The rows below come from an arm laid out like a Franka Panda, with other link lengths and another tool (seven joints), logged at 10 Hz.
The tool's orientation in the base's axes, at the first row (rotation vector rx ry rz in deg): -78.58, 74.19, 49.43
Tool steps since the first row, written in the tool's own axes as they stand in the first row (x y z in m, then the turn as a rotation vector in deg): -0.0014, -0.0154, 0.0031, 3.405, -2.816, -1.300; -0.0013, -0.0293, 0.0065, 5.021, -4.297, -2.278; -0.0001, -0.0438, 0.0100, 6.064, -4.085, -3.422; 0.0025, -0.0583, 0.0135, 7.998, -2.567, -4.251; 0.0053, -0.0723, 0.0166, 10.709, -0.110, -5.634
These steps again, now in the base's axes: 0.0152, 0.0019, 0.0036, 3.133, -2.365, -2.410; 0.0293, 0.0038, 0.0055, 4.711, -3.849, -3.443; 0.0441, 0.0055, 0.0063, 4.517, -5.190, -4.222; 0.0592, 0.0068, 0.0059, 3.241, -6.324, -6.176; 0.0738, 0.0078, 0.0052, 1.099, -8.094, -8.929
